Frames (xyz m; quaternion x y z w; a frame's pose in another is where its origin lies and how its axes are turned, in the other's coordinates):
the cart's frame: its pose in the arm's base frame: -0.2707 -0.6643 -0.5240 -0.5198 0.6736 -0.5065 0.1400
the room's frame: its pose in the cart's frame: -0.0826 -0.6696 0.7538 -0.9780 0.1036 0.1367 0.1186
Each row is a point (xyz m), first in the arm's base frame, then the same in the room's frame.
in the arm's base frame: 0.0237 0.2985 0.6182
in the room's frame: 0.1040 0.8970 1.4537
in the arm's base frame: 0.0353 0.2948 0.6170
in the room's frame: 0.0997 0.9003 1.4427
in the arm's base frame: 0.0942 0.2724 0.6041
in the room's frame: 0.0762 0.9105 1.3837
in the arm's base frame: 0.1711 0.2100 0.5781
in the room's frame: 0.0608 0.9046 1.2827
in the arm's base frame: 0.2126 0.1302 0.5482
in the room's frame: 0.0720 0.8722 1.1943
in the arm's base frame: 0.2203 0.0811 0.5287
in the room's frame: 0.0873 0.8428 1.1525
